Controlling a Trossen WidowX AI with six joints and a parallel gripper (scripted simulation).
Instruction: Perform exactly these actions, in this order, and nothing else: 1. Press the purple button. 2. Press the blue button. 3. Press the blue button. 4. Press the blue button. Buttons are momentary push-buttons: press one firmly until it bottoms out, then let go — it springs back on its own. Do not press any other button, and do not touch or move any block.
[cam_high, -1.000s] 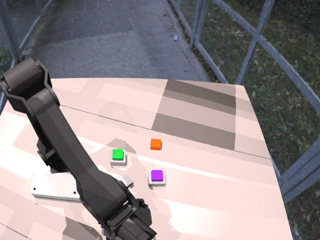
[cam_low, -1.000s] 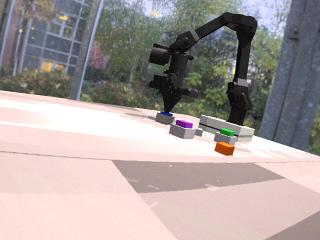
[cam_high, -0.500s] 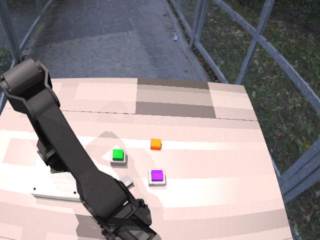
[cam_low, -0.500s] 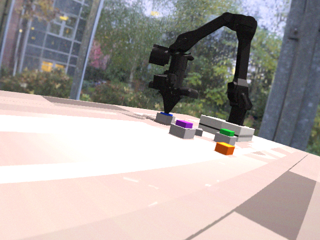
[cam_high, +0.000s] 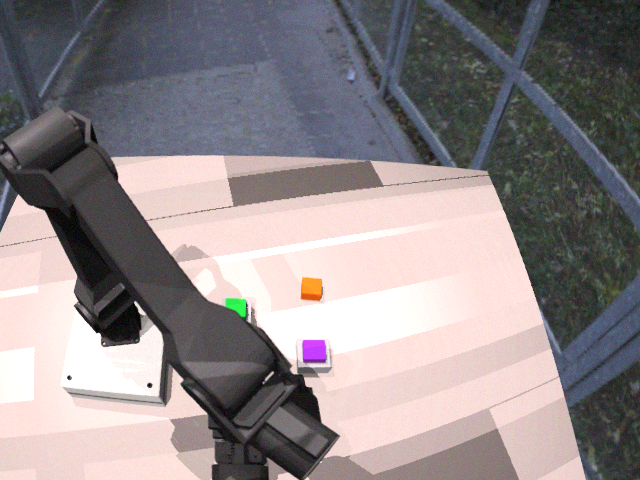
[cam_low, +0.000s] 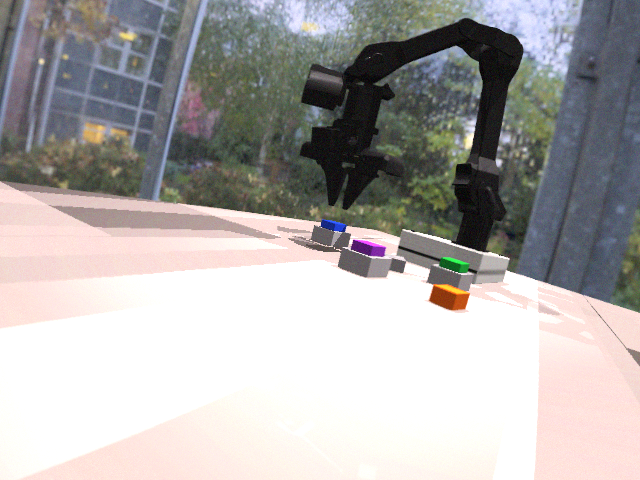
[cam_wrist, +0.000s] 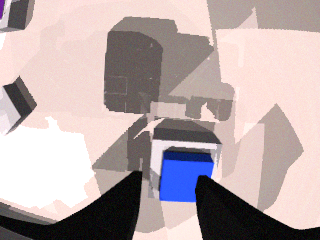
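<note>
The blue button is 3 cm below my gripper tip, 2 cm behind it and 1 cm to the right of it. The rest, counted from my gripper tip: purple button 13 cm to the left, 13 cm ahead, 3 cm below; then grey block 13 cm to the left, 6 cm below, 4 cm ahead; then green button 22 cm to the left, 3 cm below, 3 cm ahead.
</note>
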